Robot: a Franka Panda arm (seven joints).
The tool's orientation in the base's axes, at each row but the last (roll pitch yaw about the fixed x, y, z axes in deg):
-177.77, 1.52, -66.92
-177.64, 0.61, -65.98
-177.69, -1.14, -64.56
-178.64, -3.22, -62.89
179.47, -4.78, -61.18
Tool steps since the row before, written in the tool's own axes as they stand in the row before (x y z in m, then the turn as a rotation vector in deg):
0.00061, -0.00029, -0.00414, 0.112, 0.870, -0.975
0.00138, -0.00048, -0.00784, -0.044, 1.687, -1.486
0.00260, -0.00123, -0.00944, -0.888, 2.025, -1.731
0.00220, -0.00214, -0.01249, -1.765, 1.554, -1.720
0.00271, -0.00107, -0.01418, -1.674, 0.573, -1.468
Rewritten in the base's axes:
0.00040, -0.00061, 0.00413, -0.781, -0.482, 0.937
0.00074, -0.00127, 0.00784, -1.607, -0.685, 1.416
0.00180, -0.00181, 0.00953, -2.286, -0.068, 1.630
0.00232, -0.00049, 0.01264, -2.265, 0.926, 1.581
0.00178, -0.00075, 0.01435, -1.353, 1.299, 1.329

